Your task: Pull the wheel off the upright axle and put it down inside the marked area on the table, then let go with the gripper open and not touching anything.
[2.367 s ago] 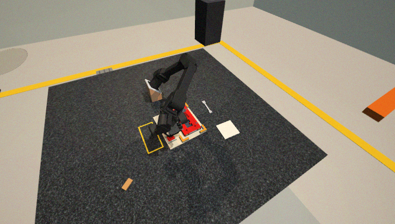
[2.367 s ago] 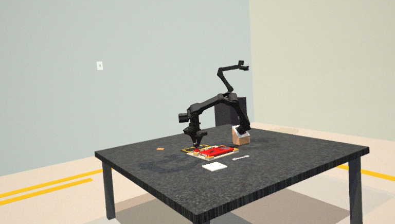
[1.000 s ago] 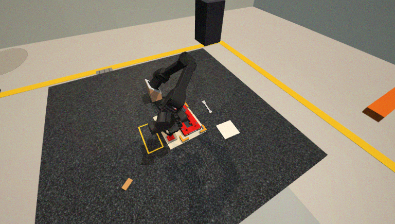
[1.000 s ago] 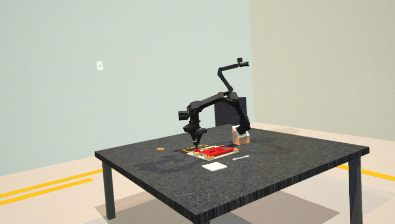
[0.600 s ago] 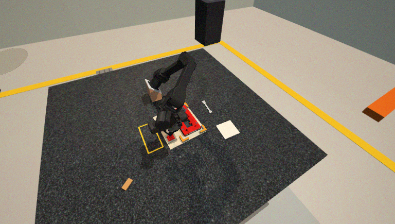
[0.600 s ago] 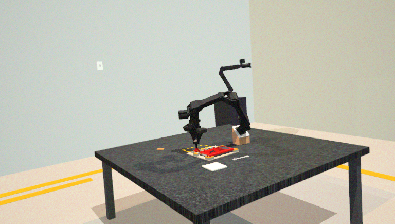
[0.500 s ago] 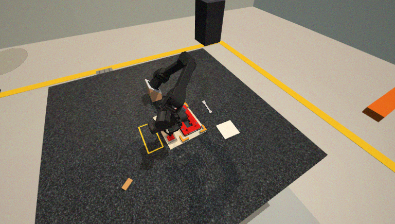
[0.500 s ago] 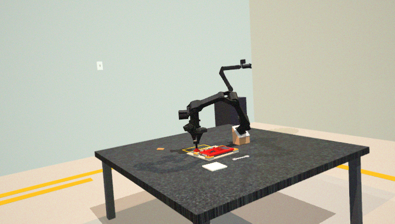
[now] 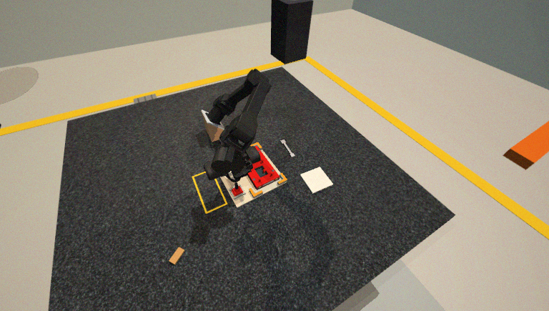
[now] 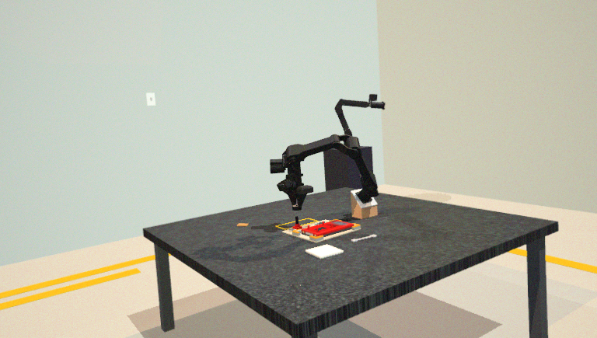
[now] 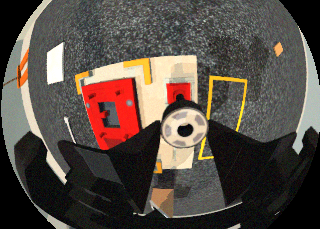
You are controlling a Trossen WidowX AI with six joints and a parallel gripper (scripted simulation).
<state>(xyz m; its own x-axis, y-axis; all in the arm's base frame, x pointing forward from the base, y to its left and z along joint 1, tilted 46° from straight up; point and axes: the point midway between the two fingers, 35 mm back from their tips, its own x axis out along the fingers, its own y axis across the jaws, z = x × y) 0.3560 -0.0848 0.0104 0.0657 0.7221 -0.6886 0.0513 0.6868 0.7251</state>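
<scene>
Right now the upright axle is 7 cm below my gripper tip. From my gripper tip the other things lie so: white bar 30 cm to the left, 10 cm below, 9 cm behind; wheel right at my gripper tip; orange block 27 cm to the right, 12 cm ahead, 10 cm below.
</scene>
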